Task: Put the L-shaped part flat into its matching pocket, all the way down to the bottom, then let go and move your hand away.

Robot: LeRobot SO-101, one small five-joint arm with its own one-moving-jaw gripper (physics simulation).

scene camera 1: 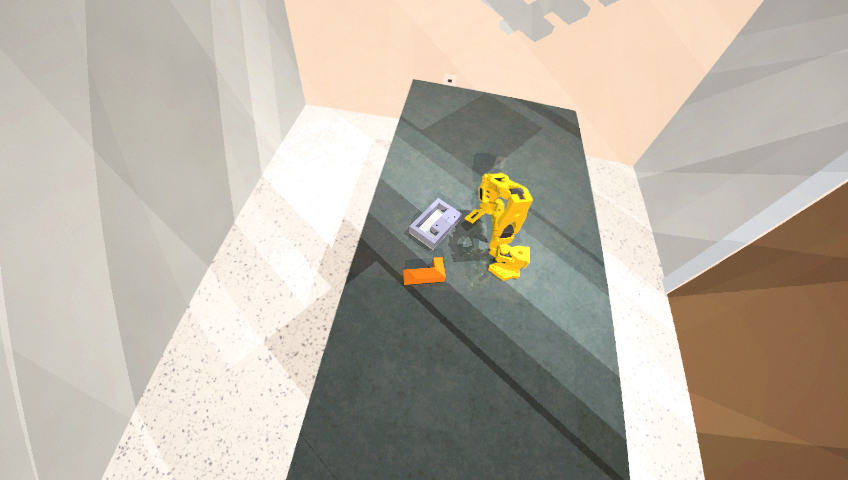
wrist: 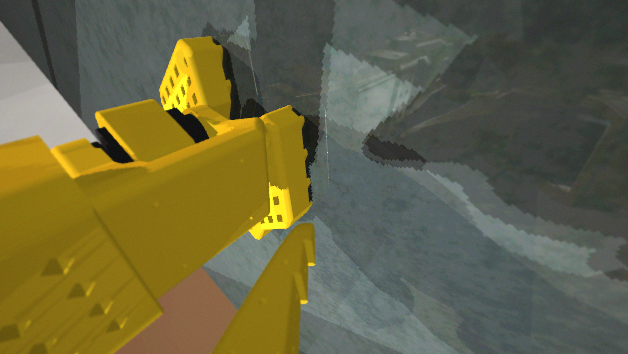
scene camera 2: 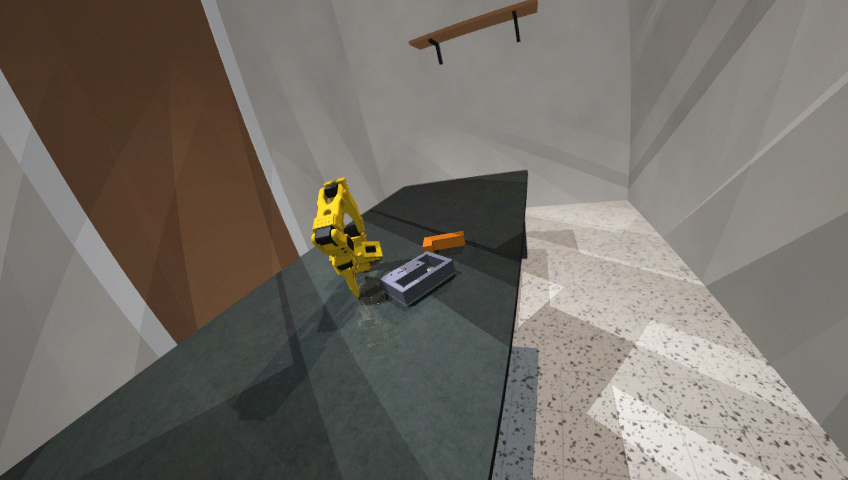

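Pixels of known places: hand, its tool point: [wrist: 314,238] [scene camera 2: 356,265]; arm's base, origin of its link: [scene camera 1: 497,262] [wrist: 247,117] [scene camera 2: 368,264].
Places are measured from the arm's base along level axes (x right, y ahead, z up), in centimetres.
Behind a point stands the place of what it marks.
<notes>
The orange L-shaped part [scene camera 1: 424,271] {x -8.9, y 20.4, z 3.0 cm} [scene camera 2: 443,240] {x -8.0, y 20.7, z 2.5 cm} lies flat on the dark table [scene camera 1: 474,382] {x -34.3, y 3.9, z 0.0 cm} [scene camera 2: 331,382] {x 35.6, y 15.7, z 0.0 cm}, apart from the tray. The grey tray [scene camera 1: 434,223] {x 6.8, y 20.0, z 3.7 cm} [scene camera 2: 417,276] {x 8.2, y 19.4, z 1.6 cm} holds the pocket, which looks empty. My gripper [scene camera 1: 472,218] [scene camera 2: 354,285] is open and holds nothing. It points down at the table just beside the tray, on the side facing the arm's base. The L-shaped part is a little way off from the jaws. In the wrist view the moving jaw [wrist: 281,286] stands apart from the fixed jaw; neither the part nor the tray shows there.
The arm's yellow base [scene camera 1: 509,262] {x -2.4, y -2.1, z 4.8 cm} stands on the table close to the tray. The table's long edge [scene camera 2: 507,334] {x 21.5, y 40.2, z 0.0 cm} runs near the tray and the part, with speckled floor [scene camera 2: 623,358] below. A wooden shelf [scene camera 2: 474,24] hangs on the far wall.
</notes>
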